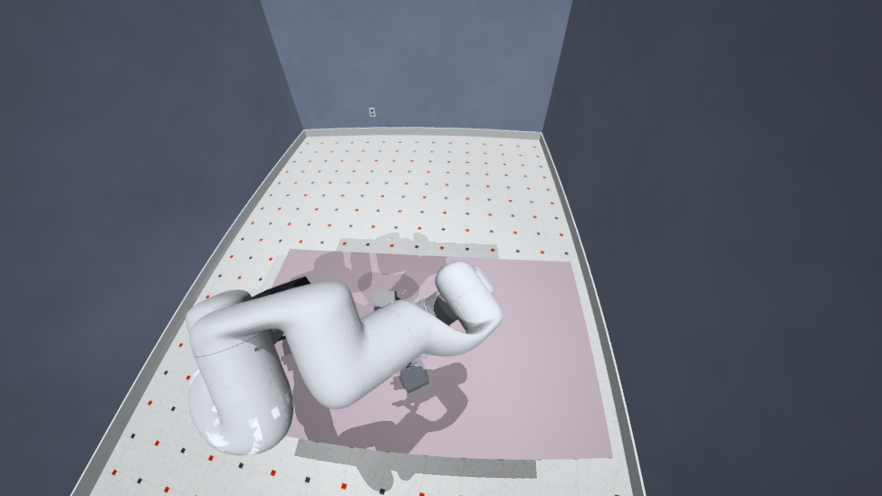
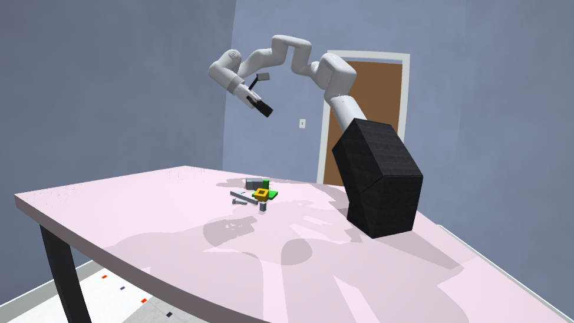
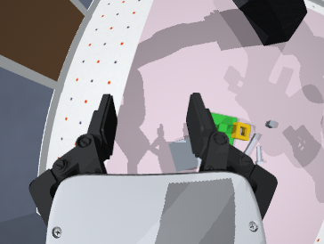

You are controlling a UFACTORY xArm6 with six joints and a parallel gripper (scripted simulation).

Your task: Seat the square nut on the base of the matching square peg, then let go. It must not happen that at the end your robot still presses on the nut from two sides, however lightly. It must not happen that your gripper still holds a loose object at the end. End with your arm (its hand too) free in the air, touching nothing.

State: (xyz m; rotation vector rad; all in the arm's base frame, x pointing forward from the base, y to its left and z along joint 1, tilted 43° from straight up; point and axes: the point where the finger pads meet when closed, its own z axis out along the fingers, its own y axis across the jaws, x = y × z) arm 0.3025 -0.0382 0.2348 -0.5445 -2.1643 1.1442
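Now: the long bar 330 mm below my hand, 150 mm to the left of it and 60 mm ahead of it. Round my hand: small plate 330 mm below, 80 mm to the left, 80 mm ahead; bolt 330 mm below, 200 mm to the left, 60 mm ahead; grey block 310 mm below, 40 mm ahead.
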